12 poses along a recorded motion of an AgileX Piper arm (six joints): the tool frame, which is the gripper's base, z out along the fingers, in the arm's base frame.
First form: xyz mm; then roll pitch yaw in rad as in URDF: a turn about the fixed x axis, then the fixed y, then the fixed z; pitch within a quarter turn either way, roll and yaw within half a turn.
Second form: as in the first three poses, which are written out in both.
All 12 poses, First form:
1: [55, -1, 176, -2.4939, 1.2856, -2.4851]
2: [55, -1, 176, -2.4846, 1.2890, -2.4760]
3: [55, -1, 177, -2.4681, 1.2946, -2.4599]
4: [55, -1, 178, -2.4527, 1.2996, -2.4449]
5: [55, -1, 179, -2.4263, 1.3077, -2.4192]
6: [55, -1, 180, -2.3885, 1.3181, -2.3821]
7: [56, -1, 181, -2.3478, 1.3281, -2.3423]
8: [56, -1, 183, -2.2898, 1.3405, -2.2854]
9: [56, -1, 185, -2.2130, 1.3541, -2.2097]
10: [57, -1, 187, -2.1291, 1.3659, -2.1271]
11: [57, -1, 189, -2.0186, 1.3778, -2.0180]
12: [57, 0, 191, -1.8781, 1.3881, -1.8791]
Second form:
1: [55, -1, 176, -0.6, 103.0, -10.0]
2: [55, -1, 176, -0.6, 102.7, -10.0]
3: [55, -1, 177, -0.6, 102.3, -10.0]
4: [55, -1, 178, -0.6, 101.9, -10.0]
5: [55, -1, 179, -0.6, 101.3, -10.0]
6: [55, -1, 180, -0.6, 100.5, -10.0]
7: [56, -1, 181, -0.5, 99.7, -10.0]
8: [56, -1, 183, -0.5, 98.6, -10.0]
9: [56, -1, 185, -0.5, 97.4, -10.0]
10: [57, -1, 187, -0.4, 96.2, -10.0]
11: [57, -1, 189, -0.4, 94.8, -10.0]
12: [57, 0, 191, -0.3, 93.2, -10.0]
